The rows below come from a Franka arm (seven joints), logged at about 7 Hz.
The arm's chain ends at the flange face. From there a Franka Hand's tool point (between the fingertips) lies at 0.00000 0.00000 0.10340 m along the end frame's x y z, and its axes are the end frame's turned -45 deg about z.
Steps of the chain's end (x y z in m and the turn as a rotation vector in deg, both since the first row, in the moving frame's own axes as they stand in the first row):
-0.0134, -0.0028, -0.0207, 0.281, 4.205, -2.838
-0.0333, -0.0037, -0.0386, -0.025, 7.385, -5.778
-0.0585, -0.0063, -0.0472, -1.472, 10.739, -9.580
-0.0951, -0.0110, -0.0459, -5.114, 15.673, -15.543
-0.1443, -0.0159, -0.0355, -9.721, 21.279, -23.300
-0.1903, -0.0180, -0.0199, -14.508, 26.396, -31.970
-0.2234, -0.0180, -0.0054, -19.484, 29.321, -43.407
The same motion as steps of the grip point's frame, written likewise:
-0.0017, -0.0066, -0.0210, -2.775, 3.172, -2.838
-0.0111, -0.0172, -0.0395, -5.240, 5.204, -5.778
-0.0239, -0.0314, -0.0490, -8.634, 6.553, -9.580
-0.0428, -0.0510, -0.0501, -14.699, 7.466, -15.543
-0.0690, -0.0788, -0.0439, -21.920, 8.173, -23.300
-0.0942, -0.1041, -0.0335, -28.923, 8.406, -31.970
-0.1128, -0.1222, -0.0234, -34.510, 6.956, -43.407

